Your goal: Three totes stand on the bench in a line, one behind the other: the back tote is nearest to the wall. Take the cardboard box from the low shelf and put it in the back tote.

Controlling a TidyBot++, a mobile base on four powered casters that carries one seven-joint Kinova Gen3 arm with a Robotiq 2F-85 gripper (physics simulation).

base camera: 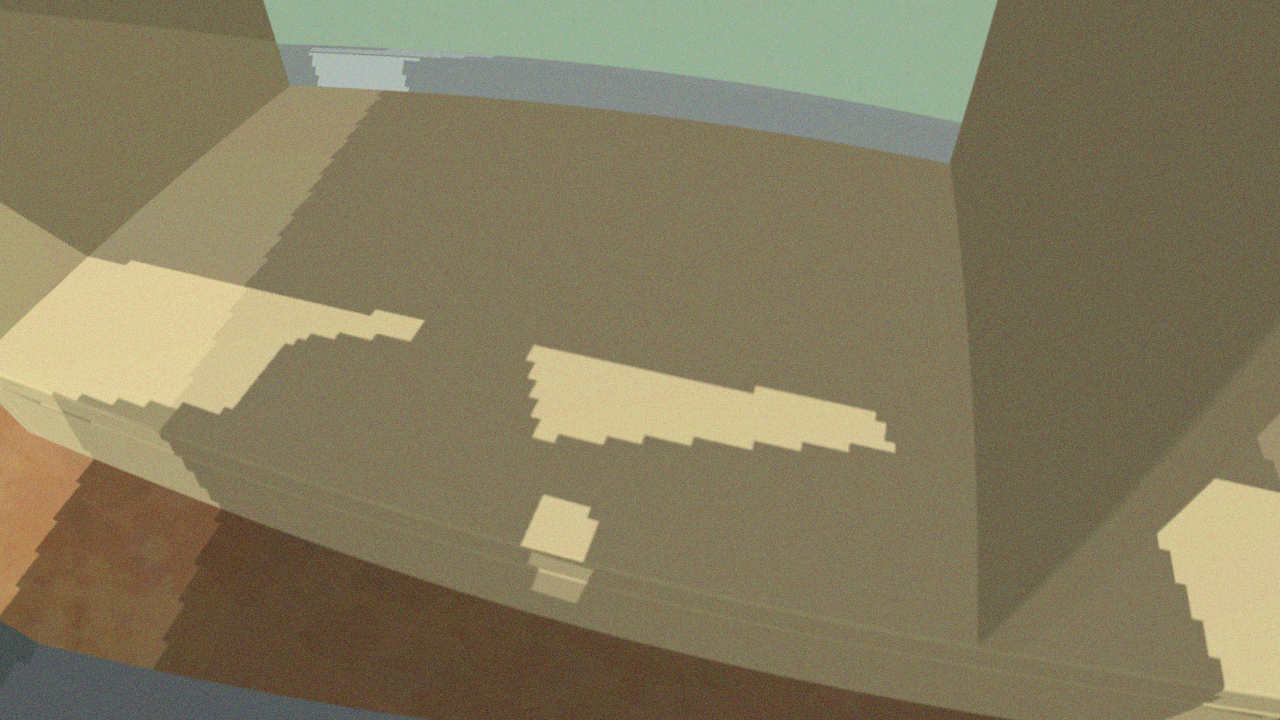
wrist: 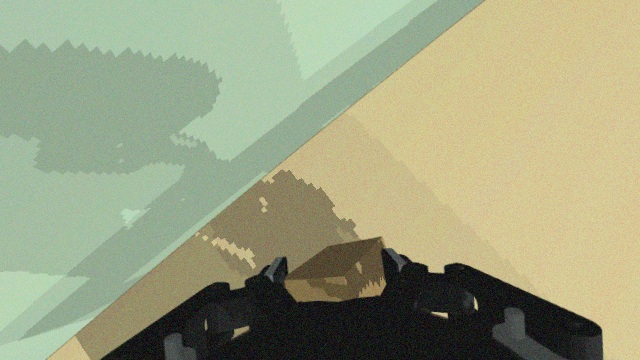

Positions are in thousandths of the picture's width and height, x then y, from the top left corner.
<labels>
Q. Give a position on a tan low shelf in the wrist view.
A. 782, 404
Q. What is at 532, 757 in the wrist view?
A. A tan cardboard box.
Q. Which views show my gripper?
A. The wrist view only.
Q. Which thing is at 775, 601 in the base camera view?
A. A tan low shelf.
</labels>
